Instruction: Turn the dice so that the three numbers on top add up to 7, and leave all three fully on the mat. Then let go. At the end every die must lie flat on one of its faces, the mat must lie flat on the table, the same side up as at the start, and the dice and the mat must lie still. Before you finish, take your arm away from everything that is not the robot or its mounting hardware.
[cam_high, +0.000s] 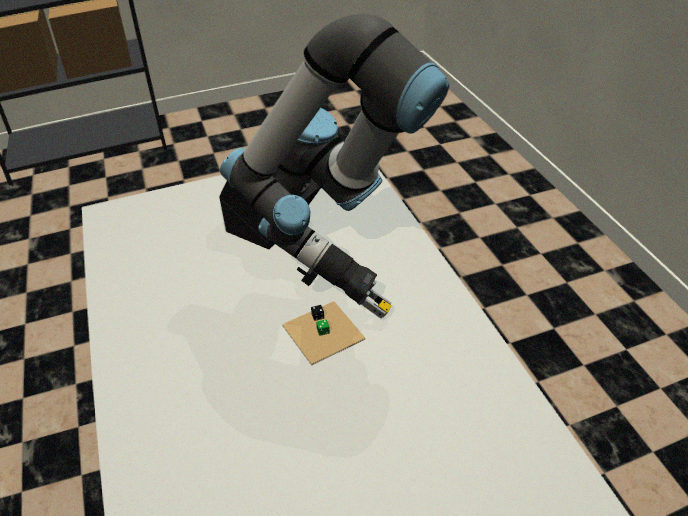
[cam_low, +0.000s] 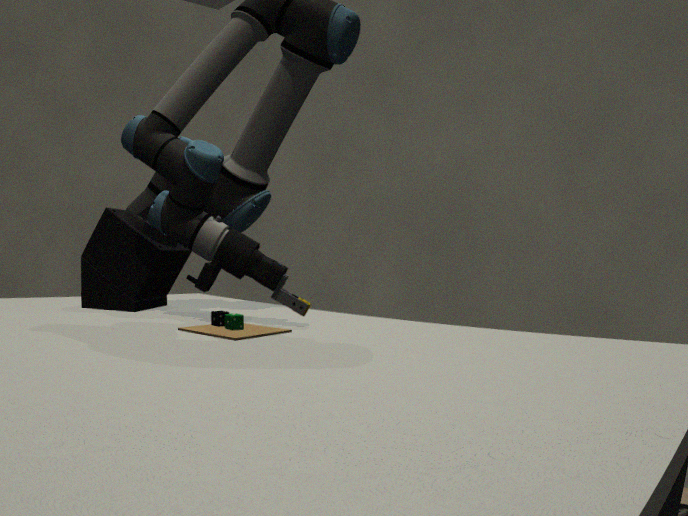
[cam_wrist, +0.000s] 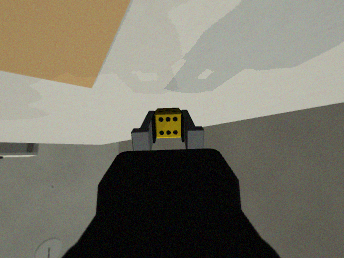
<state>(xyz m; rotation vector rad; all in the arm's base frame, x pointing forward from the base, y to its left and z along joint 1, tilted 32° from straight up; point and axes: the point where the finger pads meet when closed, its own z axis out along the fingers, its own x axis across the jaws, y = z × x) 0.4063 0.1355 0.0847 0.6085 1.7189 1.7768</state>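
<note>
Right now my hand is 140 mm to the left of the black die, 40 mm past it and 20 mm above it. Also, from my hand: yellow die (10 mm to the left); then tan mat (140 mm to the right, 40 mm below, 10 mm ahead); then green die (140 mm to the right, 20 mm below, 10 mm ahead).
</note>
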